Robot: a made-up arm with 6 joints. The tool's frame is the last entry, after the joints.
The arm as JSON. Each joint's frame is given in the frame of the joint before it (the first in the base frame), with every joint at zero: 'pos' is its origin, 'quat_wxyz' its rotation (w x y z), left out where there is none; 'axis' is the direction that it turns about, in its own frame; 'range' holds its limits. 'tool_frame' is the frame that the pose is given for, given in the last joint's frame.
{
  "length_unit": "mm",
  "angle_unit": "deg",
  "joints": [
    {
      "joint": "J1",
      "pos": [
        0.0,
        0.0,
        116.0
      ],
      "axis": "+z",
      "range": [
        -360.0,
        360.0
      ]
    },
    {
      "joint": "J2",
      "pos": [
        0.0,
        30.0,
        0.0
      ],
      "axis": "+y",
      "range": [
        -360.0,
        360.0
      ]
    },
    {
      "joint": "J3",
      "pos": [
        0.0,
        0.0,
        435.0
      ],
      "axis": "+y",
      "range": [
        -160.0,
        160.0
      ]
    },
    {
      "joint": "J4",
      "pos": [
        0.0,
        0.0,
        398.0
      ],
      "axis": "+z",
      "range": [
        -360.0,
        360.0
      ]
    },
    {
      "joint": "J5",
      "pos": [
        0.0,
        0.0,
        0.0
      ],
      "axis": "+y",
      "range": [
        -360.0,
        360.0
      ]
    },
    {
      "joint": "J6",
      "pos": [
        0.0,
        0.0,
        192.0
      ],
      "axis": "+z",
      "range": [
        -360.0,
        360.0
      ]
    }
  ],
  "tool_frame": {
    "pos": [
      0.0,
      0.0,
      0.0
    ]
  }
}
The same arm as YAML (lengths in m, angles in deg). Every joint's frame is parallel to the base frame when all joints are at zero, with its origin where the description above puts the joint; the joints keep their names.
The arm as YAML. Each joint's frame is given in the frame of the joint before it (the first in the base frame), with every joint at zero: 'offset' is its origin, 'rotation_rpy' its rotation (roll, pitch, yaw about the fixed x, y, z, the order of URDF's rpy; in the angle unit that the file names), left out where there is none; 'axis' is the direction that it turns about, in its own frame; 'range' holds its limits. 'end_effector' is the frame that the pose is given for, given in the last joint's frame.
length_unit: m
angle_unit: deg
chain:
  - id: J1
    offset: [0.0, 0.0, 0.116]
    axis: "+z"
    range: [-360.0, 360.0]
  - id: J2
    offset: [0.0, 0.03, 0.0]
    axis: "+y"
    range: [-360.0, 360.0]
  - id: J3
    offset: [0.0, 0.0, 0.435]
    axis: "+y"
    range: [-160.0, 160.0]
  - id: J4
    offset: [0.0, 0.0, 0.398]
    axis: "+z"
    range: [-360.0, 360.0]
  - id: J5
    offset: [0.0, 0.0, 0.0]
    axis: "+y"
    range: [-360.0, 360.0]
  - id: J6
    offset: [0.0, 0.0, 0.192]
    axis: "+z"
    range: [-360.0, 360.0]
end_effector:
  offset: [0.0, 0.0, 0.0]

